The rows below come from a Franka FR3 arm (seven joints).
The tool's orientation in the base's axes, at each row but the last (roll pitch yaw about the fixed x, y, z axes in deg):
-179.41, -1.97, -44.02
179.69, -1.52, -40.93
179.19, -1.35, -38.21
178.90, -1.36, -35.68
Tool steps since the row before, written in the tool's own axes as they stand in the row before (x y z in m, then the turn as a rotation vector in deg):
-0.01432, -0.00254, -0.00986, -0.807, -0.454, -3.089
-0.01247, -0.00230, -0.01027, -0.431, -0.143, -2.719
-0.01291, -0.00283, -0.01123, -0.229, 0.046, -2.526
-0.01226, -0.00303, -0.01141, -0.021, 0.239, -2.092
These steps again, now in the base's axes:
-0.00884, 0.01193, 0.00939, -0.363, 0.938, 3.064
-0.00808, 0.01012, 0.00992, -0.277, 0.449, 2.706
-0.00850, 0.01049, 0.01088, -0.233, 0.170, 2.520
-0.00828, 0.00994, 0.01106, -0.173, -0.120, 2.095

